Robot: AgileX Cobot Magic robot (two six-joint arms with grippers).
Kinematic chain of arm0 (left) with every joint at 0, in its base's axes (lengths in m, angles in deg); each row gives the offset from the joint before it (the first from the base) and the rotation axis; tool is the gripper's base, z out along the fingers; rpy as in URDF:
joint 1: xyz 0 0 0.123 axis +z
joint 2: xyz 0 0 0 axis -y
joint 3: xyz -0.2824 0 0.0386 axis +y
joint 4: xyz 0.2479 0 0.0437 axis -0.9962 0 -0.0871
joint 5: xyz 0 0 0 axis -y
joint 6: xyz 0.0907 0 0.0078 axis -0.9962 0 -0.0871
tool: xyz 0 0 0 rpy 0 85 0
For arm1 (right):
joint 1: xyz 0 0 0.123 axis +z
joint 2: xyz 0 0 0 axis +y
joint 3: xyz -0.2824 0 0.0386 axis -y
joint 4: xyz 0.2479 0 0.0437 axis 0.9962 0 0.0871
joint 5: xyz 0 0 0 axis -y
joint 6: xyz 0.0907 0 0.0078 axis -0.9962 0 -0.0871
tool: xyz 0 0 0 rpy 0 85 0
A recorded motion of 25 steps. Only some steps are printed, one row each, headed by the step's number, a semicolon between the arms.
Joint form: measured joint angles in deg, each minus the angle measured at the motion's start. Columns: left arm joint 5, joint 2, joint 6, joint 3, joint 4, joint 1; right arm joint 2, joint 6, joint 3, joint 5, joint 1, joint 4.
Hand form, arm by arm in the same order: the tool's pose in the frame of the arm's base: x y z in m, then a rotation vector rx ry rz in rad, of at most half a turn. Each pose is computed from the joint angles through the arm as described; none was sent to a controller.
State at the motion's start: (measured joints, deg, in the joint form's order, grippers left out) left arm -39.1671 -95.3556 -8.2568 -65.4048 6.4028 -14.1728; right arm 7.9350 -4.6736 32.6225 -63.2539 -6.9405 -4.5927
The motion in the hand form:
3: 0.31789 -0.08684 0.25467 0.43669 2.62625 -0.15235; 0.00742 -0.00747 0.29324 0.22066 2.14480 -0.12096
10: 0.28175 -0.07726 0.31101 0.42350 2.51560 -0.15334; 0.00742 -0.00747 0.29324 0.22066 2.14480 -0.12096
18: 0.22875 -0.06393 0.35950 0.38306 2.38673 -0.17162; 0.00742 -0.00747 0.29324 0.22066 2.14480 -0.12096
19: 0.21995 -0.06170 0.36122 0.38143 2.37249 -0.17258; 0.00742 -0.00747 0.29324 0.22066 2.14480 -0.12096
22: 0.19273 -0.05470 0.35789 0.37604 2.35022 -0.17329; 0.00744 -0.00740 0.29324 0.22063 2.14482 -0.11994
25: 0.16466 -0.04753 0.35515 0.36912 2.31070 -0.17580; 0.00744 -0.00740 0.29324 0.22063 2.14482 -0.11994
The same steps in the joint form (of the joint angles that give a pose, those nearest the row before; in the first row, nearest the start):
3: -2.31 3.98 0.00 0.00 -0.36 0.00; 0.00 0.00 0.00 0.00 0.00 0.00
10: -6.97 15.05 0.87 0.00 -1.23 0.00; 0.00 0.00 0.00 0.00 0.00 0.00
18: -10.74 27.99 2.46 1.46 -1.49 0.00; 0.00 0.00 0.00 0.00 0.00 0.00
19: -10.74 29.99 2.46 2.64 -1.49 0.00; 0.00 0.00 0.00 0.00 0.00 0.00
22: -10.74 36.16 2.63 7.50 -1.60 0.00; 0.00 0.00 0.00 0.00 0.00 0.05
25: -10.64 42.87 2.75 12.01 -1.65 0.00; 0.00 0.00 0.00 0.00 0.00 0.05

